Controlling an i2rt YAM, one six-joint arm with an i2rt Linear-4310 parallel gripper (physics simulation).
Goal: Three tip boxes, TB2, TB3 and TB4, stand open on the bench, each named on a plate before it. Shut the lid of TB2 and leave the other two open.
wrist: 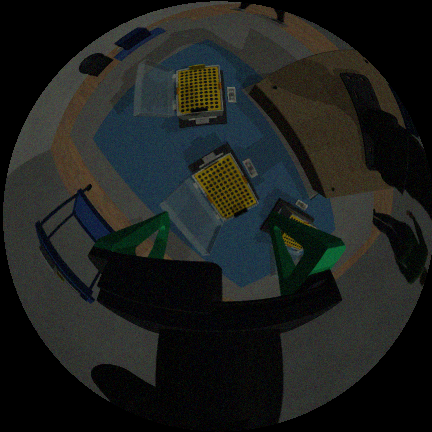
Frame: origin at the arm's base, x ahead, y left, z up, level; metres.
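Where they show: gripper, fingertip midpoint: (218,216); arm's base, link origin: (371,122).
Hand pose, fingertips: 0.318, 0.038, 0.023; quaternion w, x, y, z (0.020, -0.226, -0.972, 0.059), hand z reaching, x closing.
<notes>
Each offset is from my fingertips to the top centre of the thing, as dx, dy, dz. "spot": to the spot under its first point. Level surfaces: height alone.
TB2 {-0.004, +0.030, -0.142} (227,187), a box with a yellow tip rack, stands in the middle of the wrist view, its clear lid {spot: +0.069, +0.034, -0.115} (192,215) open toward the lower left. Its small plate {spot: -0.071, +0.026, -0.214} (250,168) lies at its upper right. TB3 {-0.050, -0.186, -0.142} (199,90) stands farther up, its clear lid (157,92) open to the left and its plate {spot: -0.112, -0.158, -0.214} (231,94) to the right. TB4 {spot: -0.147, +0.188, -0.159} (302,221) is at the lower right, partly hidden behind the right green finger, with its plate (301,204) above it. My gripper (218,216) is open and empty, its fingers spread on either side of TB2's lower part in the view.
The boxes stand on a blue mat {dz -0.216} (130,155). A brown board (320,120) with a dark side edge lies to the right, with a black arm-like shape (392,145) over its far side. Blue objects (134,38) lie at the upper left. A blue frame (92,220) is at the lower left.
</notes>
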